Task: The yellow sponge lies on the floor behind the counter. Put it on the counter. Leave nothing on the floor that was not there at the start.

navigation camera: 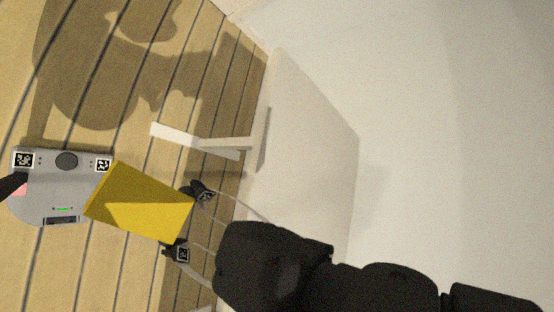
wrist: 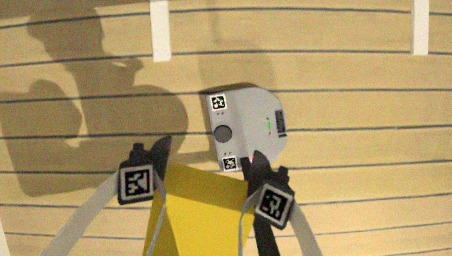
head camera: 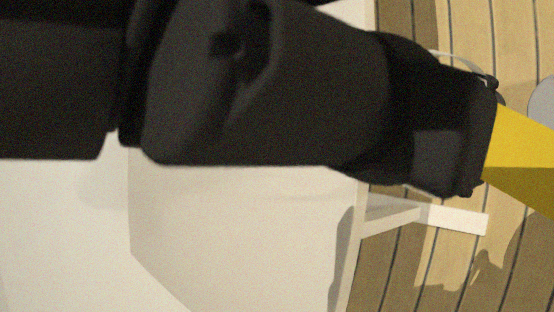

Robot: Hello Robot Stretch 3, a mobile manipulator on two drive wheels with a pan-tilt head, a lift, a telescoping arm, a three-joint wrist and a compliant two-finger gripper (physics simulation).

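Where they show: gripper, between the fingertips: (navigation camera: 176, 214); robot's base, origin of its link: (navigation camera: 67, 160).
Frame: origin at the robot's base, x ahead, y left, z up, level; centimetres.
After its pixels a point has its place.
The yellow sponge (head camera: 522, 142) {x -1.3, y -8.3, z 100.5 cm} (navigation camera: 150, 217) {x -1.0, y -8.1, z 100.5 cm} (wrist: 210, 225) is a large block held up off the floor. My gripper (navigation camera: 186, 220) {x -2.2, y -13.2, z 96.0 cm} (wrist: 212, 161) {x -2.2, y -13.2, z 96.0 cm} is shut on it, with one finger on each side. In the head view the dark wrist and gripper body hide the fingers and part of the sponge, and the sponge is cut by the right edge. The white counter (head camera: 250, 240) {x 10.6, y -48.7, z 95.0 cm} (navigation camera: 310, 125) {x 19.9, y -52.3, z 95.0 cm} lies under the wrist in the head view. In the head and navigation views the sponge shows beyond the counter's edge, on the floor side.
White counter feet (head camera: 457, 219) (navigation camera: 172, 134) (wrist: 161, 32) rest on the plank floor (head camera: 455, 265) {x 38.9, y -48.4, z 0.0 cm} (navigation camera: 60, 260) {x -47.3, y 0.0, z 0.0 cm} (wrist: 370, 115). My grey base (head camera: 544, 102) {x -17.5, y -10.1, z 16.0 cm} (navigation camera: 55, 192) {x -12.2, y 2.7, z 15.9 cm} (wrist: 250, 122) shows past the sponge. A pale wall (navigation camera: 450, 150) {x 20.9, y -116.0, z 138.1 cm} stands behind the counter. Shadows cross the floor.
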